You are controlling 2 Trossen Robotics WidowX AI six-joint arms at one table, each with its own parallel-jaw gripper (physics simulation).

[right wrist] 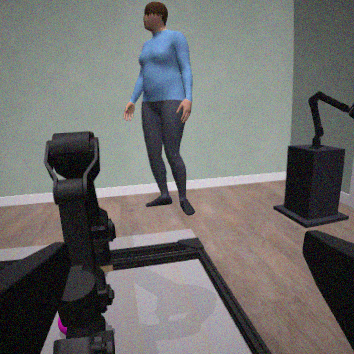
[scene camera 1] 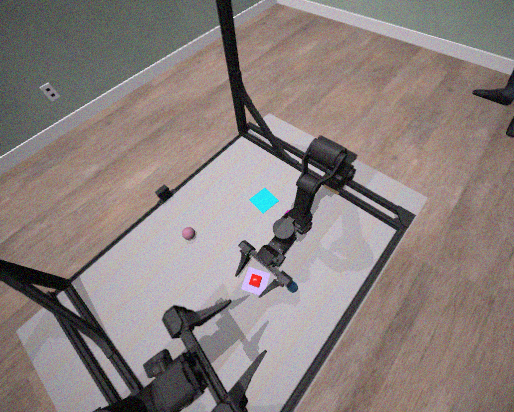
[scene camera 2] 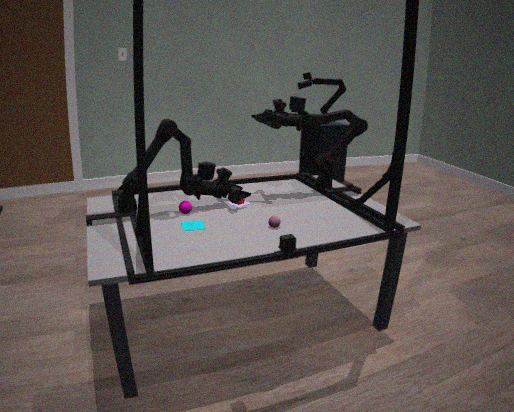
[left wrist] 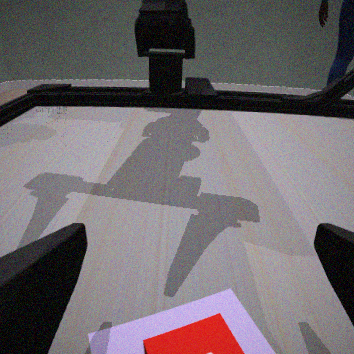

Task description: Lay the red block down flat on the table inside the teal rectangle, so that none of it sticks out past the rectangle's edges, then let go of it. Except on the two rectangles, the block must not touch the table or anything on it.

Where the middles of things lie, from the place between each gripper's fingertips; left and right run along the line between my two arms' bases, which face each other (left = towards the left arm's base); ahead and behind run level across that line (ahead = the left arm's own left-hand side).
Now: right hand 90 mm past the red block (left wrist: 213, 327), 100 mm to the right of it and 330 mm above it. Round my right hand: lilac rectangle (left wrist: 225, 302) 90 mm behind, 100 mm to the left, 340 mm below.
I see my left gripper 40 mm above the red block and 30 mm to the right of it. From my left hand the other things lie so: lilac rectangle (50 mm below, 30 mm to the left).
